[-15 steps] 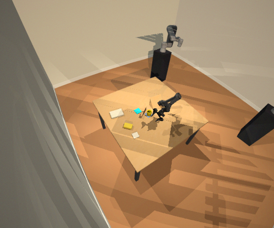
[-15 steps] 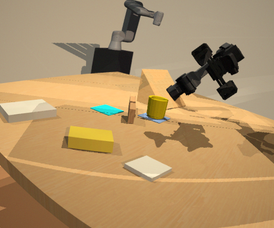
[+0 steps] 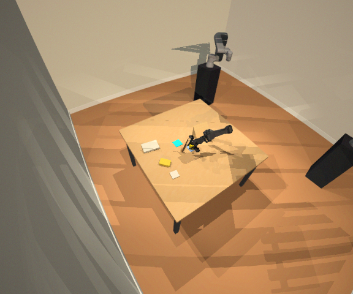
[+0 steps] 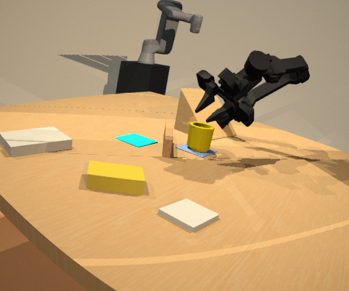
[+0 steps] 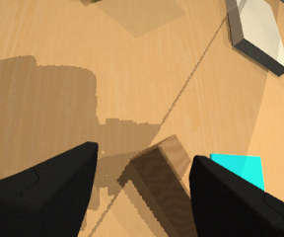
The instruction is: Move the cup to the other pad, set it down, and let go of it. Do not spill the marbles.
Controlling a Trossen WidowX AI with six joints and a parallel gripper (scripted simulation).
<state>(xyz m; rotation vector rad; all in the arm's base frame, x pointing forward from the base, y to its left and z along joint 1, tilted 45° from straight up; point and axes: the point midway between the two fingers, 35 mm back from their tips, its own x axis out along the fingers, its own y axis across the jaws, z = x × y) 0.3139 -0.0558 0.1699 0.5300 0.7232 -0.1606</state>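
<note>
Now: the yellow cup 11 cm behind my gripper tip, 8 cm below it and 3 cm to the right of it. From my gripper tip the other things lie so: cyan pad (18 cm to the right, 13 cm below, 3 cm behind); yellow block (26 cm ahead, 10 cm below, 5 cm to the right); wooden slat (11 cm to the right, 10 cm below, 6 cm behind).
</note>
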